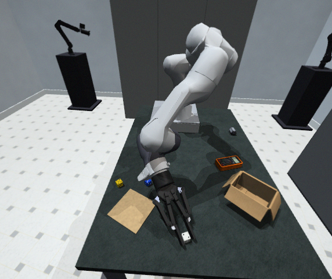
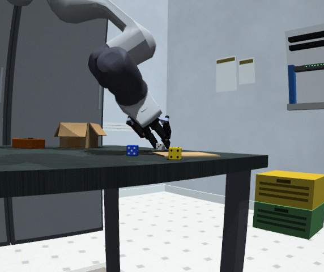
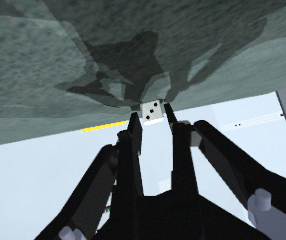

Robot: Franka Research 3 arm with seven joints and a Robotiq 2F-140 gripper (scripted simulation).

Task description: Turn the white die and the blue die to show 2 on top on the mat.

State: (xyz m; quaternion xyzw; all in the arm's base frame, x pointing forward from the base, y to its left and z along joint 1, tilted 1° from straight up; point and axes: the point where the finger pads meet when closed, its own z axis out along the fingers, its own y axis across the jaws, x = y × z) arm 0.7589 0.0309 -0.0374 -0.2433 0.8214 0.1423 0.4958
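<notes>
My hand is 1 cm short of the white die, 1 cm to the right of it and 2 cm above it. Also, from my hand: tan mat (8 cm behind, 20 cm to the right, 3 cm below); then blue die (21 cm behind, 17 cm to the right, 2 cm below); then cardboard box (17 cm behind, 27 cm to the left, 1 cm above).
</notes>
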